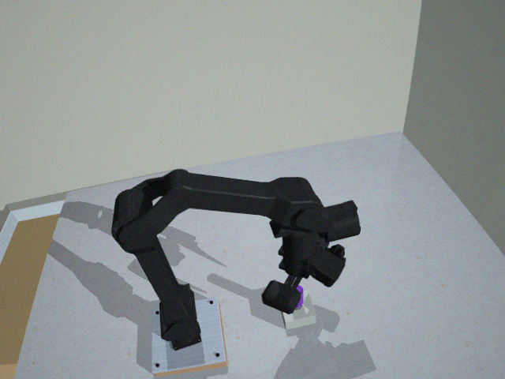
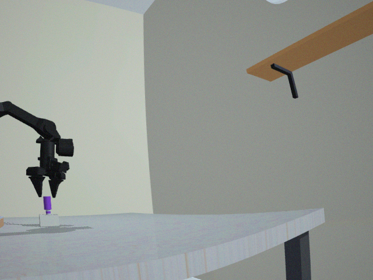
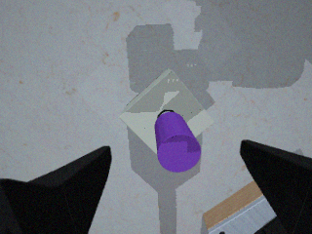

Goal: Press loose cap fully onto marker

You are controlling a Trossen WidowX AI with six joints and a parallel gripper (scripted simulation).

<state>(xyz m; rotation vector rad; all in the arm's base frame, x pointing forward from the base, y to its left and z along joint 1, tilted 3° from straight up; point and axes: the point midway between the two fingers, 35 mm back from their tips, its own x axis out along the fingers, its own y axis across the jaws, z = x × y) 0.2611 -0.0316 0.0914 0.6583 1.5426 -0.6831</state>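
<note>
Now: gripper tip 2 cm above the purple cap. From my gripper tip the other things lie so: pale holder block: 8 cm below.
</note>
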